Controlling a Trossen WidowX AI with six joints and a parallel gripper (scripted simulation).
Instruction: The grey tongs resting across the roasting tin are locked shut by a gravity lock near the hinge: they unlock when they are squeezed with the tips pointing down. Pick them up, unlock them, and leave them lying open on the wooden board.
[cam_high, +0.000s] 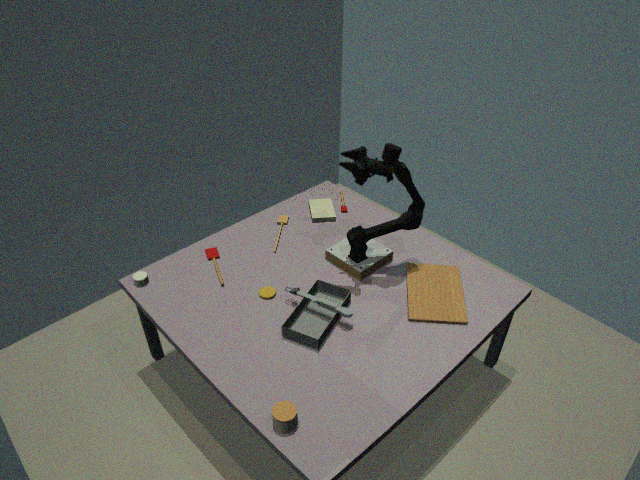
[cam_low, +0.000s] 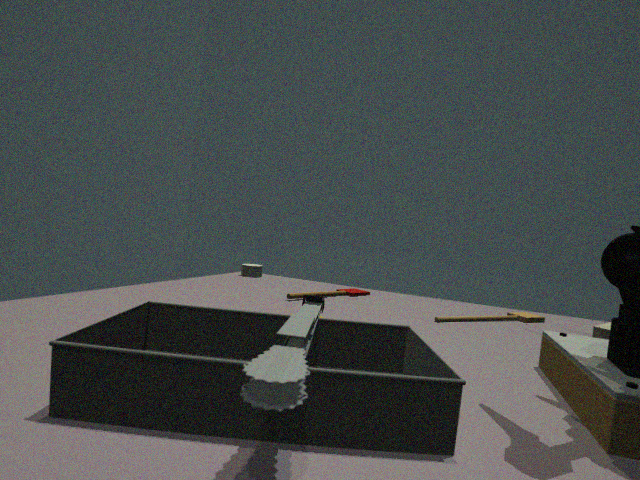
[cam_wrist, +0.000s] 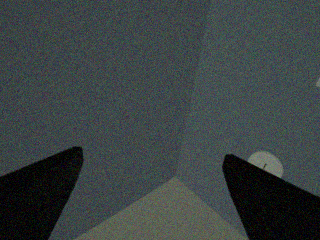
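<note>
Now: the grey roasting tin 490 mm below my gripper tip, 290 mm ahead of it and 240 mm to the left of it. From my gripper tip the other things lie so: white block: 500 mm below, 370 mm to the right, 190 mm behind; then wooden board: 510 mm below, 420 mm to the left, 200 mm behind; then yellow disc: 510 mm below, 370 mm ahead.
</note>
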